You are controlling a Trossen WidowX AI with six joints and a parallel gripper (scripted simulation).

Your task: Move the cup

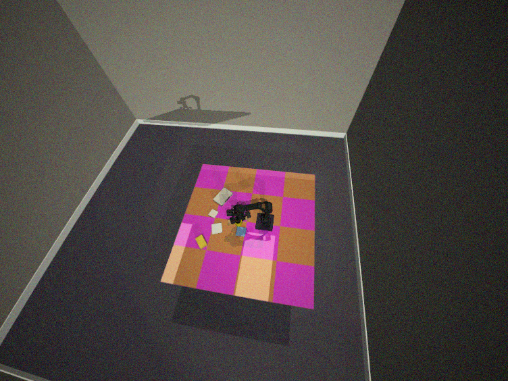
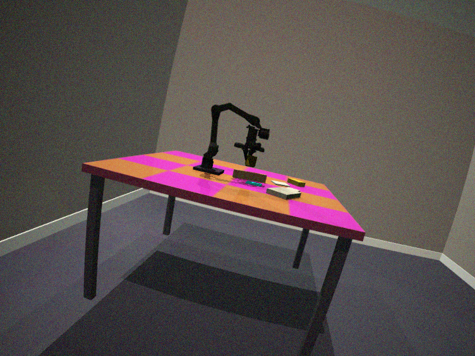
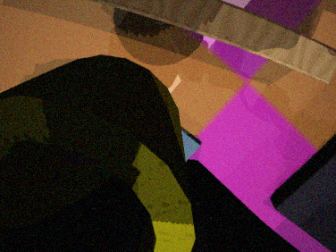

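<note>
My gripper tip is 140 mm to the left of the cyan pad, 120 mm above it and 100 mm short of it. Round my gripper tip: brown bar (90 mm below, 50 mm ahead, 40 mm to the right); then grey-blue pad (120 mm below, 60 mm to the left); then yellow cup (20 mm to the left, 20 mm ahead).
</note>
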